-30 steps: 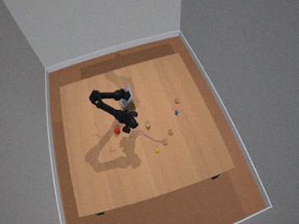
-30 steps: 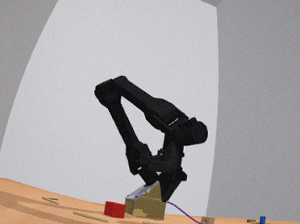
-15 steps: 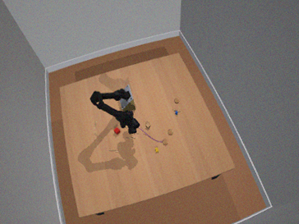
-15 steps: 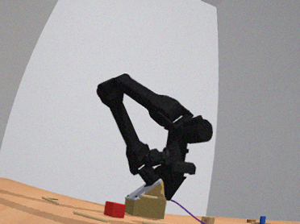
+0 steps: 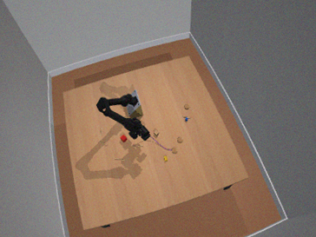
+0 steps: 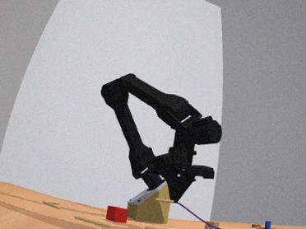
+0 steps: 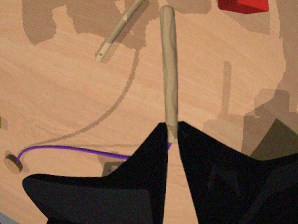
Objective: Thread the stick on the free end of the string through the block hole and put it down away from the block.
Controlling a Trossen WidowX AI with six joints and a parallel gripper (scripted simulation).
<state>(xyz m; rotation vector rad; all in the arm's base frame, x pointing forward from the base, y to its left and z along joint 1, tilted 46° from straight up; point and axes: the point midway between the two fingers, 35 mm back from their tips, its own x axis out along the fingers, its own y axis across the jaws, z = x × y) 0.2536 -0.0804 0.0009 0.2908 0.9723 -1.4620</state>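
Right now the thin wooden stick is 1 cm to the right of my gripper tip and 1 cm ahead of it. The rest, counted from my gripper tip: yellow piece (24 cm ahead, 11 cm to the left, 7 cm below); then red cube (13 cm to the right, 6 cm below, 4 cm behind); then wooden block (12 cm to the left, 6 cm below, 2 cm ahead).
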